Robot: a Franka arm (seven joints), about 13 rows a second.
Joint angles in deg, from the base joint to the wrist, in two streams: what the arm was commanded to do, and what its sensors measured. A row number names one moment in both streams.
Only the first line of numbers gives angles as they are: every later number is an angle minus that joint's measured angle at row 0.
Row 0, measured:
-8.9 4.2 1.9 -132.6 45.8 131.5 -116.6
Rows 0 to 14, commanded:
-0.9 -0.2 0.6 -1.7 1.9 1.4 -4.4
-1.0 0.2 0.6 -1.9 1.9 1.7 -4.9
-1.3 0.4 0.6 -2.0 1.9 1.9 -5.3
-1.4 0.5 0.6 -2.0 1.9 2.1 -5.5
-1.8 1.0 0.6 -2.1 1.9 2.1 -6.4
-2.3 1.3 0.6 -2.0 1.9 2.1 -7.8
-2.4 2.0 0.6 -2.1 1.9 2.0 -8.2
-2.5 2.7 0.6 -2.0 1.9 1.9 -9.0
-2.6 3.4 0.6 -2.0 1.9 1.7 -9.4
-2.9 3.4 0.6 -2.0 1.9 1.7 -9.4
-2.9 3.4 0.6 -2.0 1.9 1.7 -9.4
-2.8 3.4 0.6 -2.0 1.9 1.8 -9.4
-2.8 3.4 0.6 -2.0 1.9 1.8 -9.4
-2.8 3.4 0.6 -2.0 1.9 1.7 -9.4
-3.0 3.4 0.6 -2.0 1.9 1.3 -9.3
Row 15, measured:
-1.9 3.7 0.0 -1.7 0.0 1.4 -7.5
